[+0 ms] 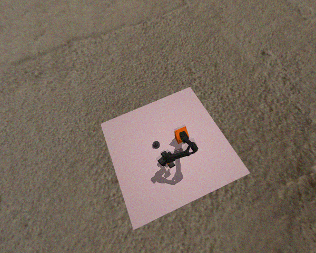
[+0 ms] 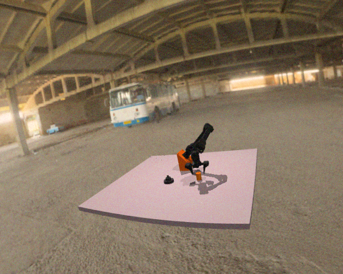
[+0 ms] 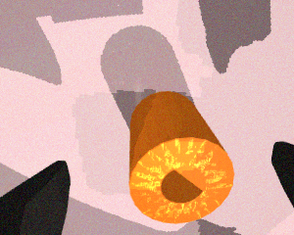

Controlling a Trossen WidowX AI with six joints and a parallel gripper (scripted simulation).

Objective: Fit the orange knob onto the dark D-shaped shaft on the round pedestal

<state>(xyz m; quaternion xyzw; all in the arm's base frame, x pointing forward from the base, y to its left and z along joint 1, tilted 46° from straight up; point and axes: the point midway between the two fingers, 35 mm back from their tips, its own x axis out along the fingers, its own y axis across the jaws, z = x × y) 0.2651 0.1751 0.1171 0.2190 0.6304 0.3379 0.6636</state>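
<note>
Now: gripper tip 2 cm above the orange knob. Also, from my gripper tip: round pedestal 4 cm ahead, 26 cm to the right, 2 cm below.
</note>
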